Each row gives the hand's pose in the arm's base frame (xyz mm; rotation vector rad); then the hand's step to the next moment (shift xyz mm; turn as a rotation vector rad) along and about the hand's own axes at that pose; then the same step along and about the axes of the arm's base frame.
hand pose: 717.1 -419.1 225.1 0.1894 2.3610 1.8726
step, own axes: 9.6 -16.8 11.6 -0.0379 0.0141 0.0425
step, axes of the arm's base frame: -7.8 9.0 -19.2 0.0450 0.0374 0.0048
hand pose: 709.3 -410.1 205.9 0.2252 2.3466 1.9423
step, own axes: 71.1 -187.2 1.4 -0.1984 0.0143 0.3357
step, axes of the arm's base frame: -80.6 -20.7 -182.1 0.2502 0.2944 -0.0547
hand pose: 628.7 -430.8 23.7 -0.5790 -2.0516 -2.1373
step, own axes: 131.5 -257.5 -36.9 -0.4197 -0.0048 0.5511
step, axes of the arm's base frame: -217.0 5.1 -194.5 0.4873 0.4691 -0.1495
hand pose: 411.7 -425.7 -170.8 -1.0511 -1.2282 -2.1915
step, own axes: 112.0 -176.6 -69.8 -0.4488 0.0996 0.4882
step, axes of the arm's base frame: -215.7 33.9 -30.6 0.5486 0.3606 -0.1365
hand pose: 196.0 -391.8 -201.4 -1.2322 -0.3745 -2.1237
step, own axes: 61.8 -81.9 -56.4 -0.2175 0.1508 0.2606
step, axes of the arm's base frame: -113.1 7.3 29.4 0.3493 0.1106 -0.0612
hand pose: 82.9 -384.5 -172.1 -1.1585 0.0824 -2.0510
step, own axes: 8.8 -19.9 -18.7 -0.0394 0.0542 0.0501
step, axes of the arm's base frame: -28.4 2.9 3.2 0.0812 0.0019 -0.0201
